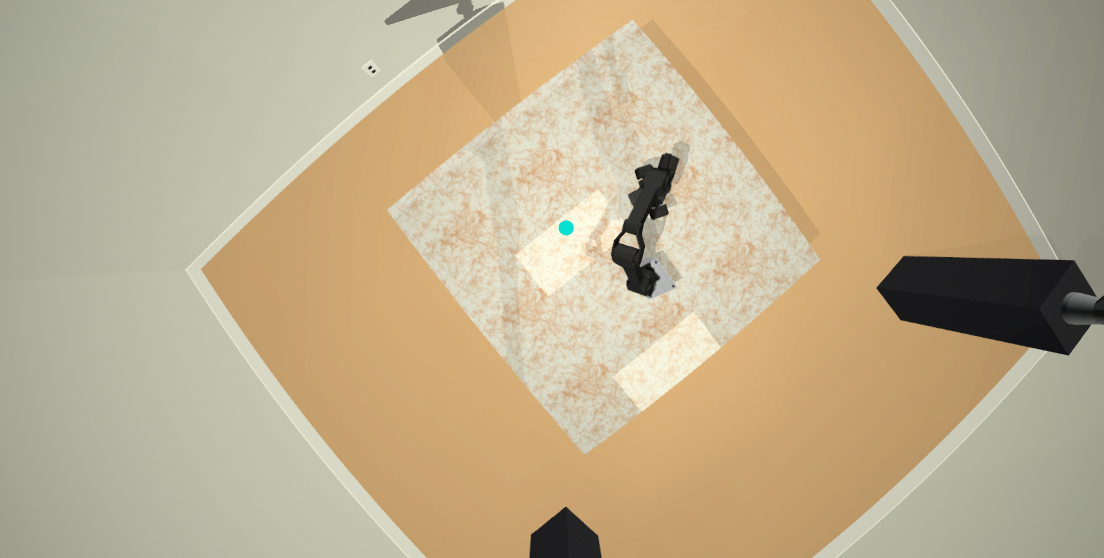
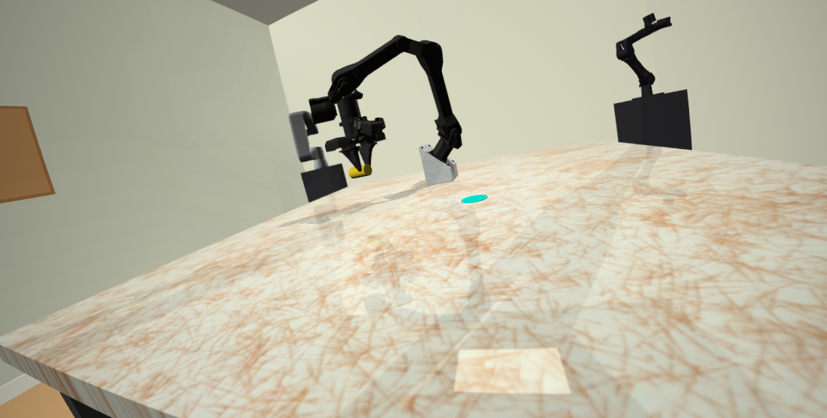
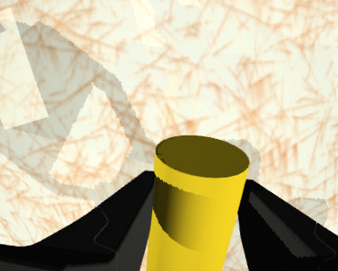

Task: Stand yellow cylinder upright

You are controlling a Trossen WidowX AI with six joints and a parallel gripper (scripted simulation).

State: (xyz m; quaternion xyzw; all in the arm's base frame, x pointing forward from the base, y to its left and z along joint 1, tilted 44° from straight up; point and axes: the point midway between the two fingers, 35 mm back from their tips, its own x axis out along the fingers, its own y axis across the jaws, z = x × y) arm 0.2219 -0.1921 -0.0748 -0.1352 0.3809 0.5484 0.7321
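Now: gripper tip 110 mm short of the cyan circle, 290 mm to the right of it and 110 mm above it. Round my gripper tip: yellow tall cylinder: 10 mm behind, 20 mm to the right.
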